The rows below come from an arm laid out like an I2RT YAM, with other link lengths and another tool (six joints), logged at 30 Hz.
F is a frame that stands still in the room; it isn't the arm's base.
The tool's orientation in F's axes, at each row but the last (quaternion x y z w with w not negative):
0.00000 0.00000 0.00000 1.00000
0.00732 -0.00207 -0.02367 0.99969
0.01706 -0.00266 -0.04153 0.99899
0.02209 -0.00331 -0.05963 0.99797
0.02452 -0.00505 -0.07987 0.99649
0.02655 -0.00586 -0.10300 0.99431
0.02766 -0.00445 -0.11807 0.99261
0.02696 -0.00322 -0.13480 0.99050
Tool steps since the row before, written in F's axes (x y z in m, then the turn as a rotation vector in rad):
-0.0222 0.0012 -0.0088 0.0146 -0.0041 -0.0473
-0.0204 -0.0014 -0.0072 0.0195 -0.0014 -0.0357
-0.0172 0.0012 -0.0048 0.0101 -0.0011 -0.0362
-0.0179 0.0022 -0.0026 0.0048 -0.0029 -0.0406
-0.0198 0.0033 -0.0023 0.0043 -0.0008 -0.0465
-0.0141 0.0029 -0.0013 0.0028 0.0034 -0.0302
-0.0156 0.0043 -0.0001 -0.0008 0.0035 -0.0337
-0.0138 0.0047 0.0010 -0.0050 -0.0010 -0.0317
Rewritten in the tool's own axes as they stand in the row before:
-0.0222 0.0012 -0.0088 0.0146 -0.0041 -0.0473
-0.0203 -0.0025 -0.0071 0.0194 -0.0010 -0.0358
-0.0173 -0.0004 -0.0047 0.0100 -0.0015 -0.0362
-0.0180 -0.0001 -0.0025 0.0050 -0.0041 -0.0405
-0.0201 0.0000 -0.0022 0.0041 -0.0024 -0.0465
-0.0144 -0.0001 -0.0012 0.0019 0.0023 -0.0304
-0.0162 0.0005 -0.0001 -0.0017 0.0013 -0.0338
-0.0146 0.0009 0.0009 -0.0045 -0.0040 -0.0315

